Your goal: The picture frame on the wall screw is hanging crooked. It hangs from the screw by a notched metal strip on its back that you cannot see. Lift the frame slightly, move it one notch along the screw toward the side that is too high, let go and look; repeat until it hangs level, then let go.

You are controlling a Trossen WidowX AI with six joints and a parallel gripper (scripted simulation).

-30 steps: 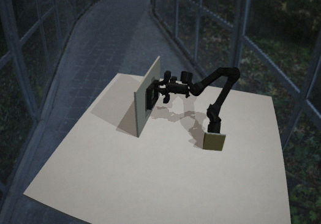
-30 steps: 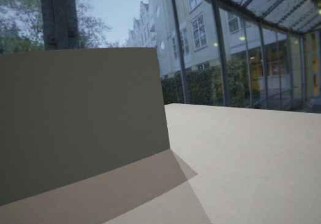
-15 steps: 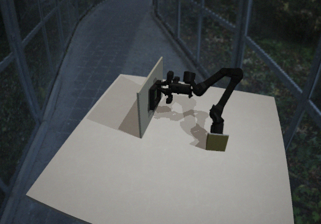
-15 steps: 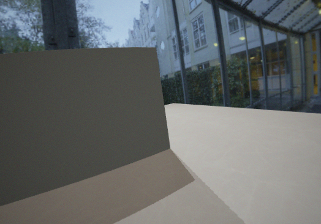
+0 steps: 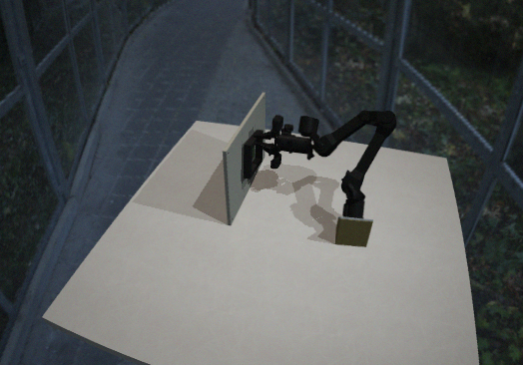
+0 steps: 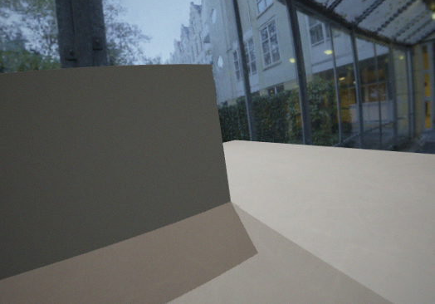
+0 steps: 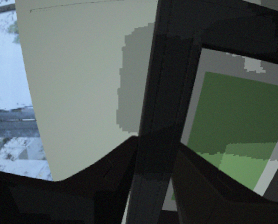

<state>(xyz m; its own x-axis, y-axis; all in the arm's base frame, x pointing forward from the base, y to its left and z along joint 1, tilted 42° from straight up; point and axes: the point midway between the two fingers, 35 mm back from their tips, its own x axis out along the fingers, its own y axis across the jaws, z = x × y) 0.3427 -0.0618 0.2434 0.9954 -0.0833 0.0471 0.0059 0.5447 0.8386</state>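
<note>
The picture frame lies 5 cm below my gripper tip, 1 cm to the left of it and 1 cm ahead of it. From my gripper tip the other things lie so: wall panel 7 cm below, 2 cm ahead, 1 cm to the right.
</note>
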